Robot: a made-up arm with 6 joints. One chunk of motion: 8 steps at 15 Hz.
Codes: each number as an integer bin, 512 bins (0 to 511) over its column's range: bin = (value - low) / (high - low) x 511, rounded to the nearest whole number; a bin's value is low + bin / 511 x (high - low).
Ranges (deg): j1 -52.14..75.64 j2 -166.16..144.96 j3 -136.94..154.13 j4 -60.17..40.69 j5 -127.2..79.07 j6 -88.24..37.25
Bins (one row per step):
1: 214 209 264 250 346 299
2: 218 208 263 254 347 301
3: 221 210 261 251 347 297
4: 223 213 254 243 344 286
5: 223 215 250 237 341 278
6: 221 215 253 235 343 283
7: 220 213 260 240 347 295
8: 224 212 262 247 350 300
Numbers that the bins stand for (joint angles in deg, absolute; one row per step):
1: 1.37 -38.91 13.44 -10.83 12.47 -14.81
2: 2.37 -39.52 12.87 -10.04 12.87 -14.32
3: 3.12 -38.30 11.73 -10.63 12.87 -15.30
4: 3.62 -36.48 7.74 -12.21 11.66 -18.00
5: 3.62 -35.26 5.46 -13.39 10.45 -19.97
6: 3.12 -35.26 7.17 -13.79 11.26 -18.74
7: 2.87 -36.48 11.16 -12.80 12.87 -15.79
8: 3.87 -37.08 12.30 -11.42 14.08 -14.57

